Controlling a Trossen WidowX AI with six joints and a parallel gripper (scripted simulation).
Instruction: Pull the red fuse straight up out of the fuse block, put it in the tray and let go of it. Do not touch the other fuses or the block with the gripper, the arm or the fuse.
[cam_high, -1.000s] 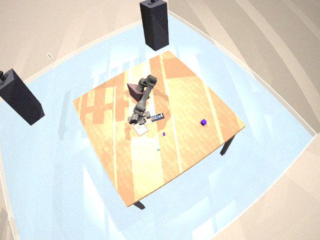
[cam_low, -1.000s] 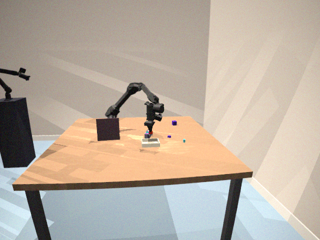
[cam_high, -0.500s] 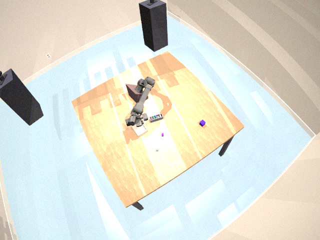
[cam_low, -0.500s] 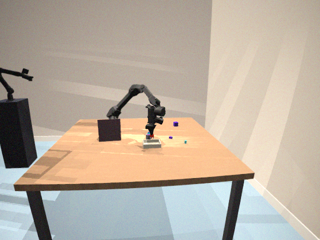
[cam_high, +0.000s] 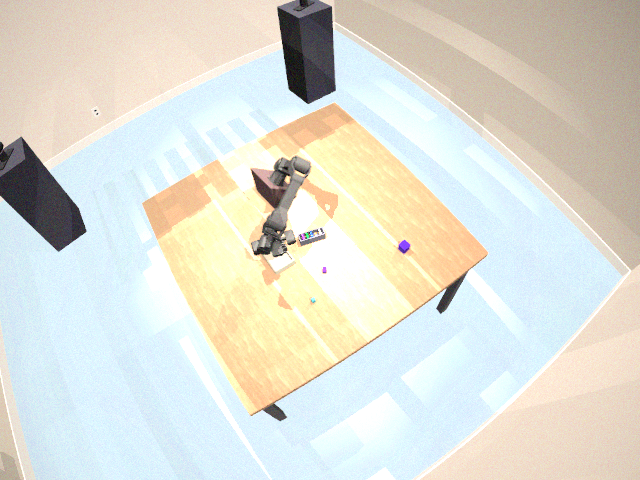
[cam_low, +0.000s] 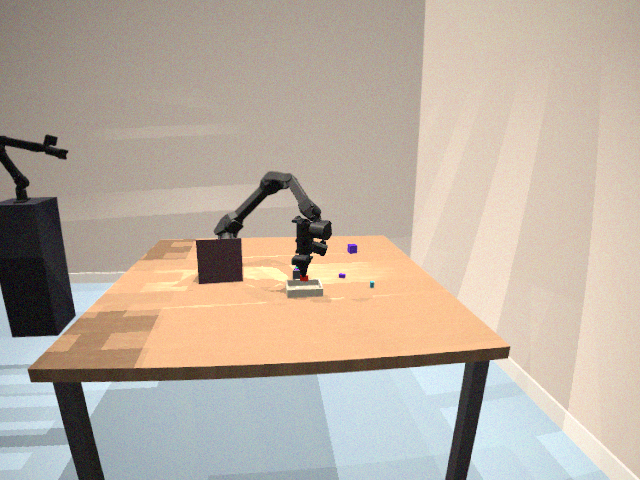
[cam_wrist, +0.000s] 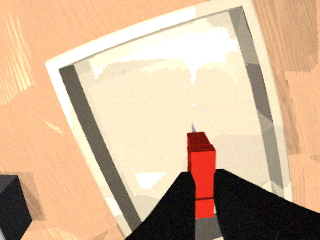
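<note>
Now: the red fuse 10 mm below my gripper tip. The rest, counted from my gripper tip: purple fuse (150 mm to the left, 30 mm below); then white tray (60 mm below); then green fuse (160 mm to the left, 30 mm below, 10 mm ahead).
</note>
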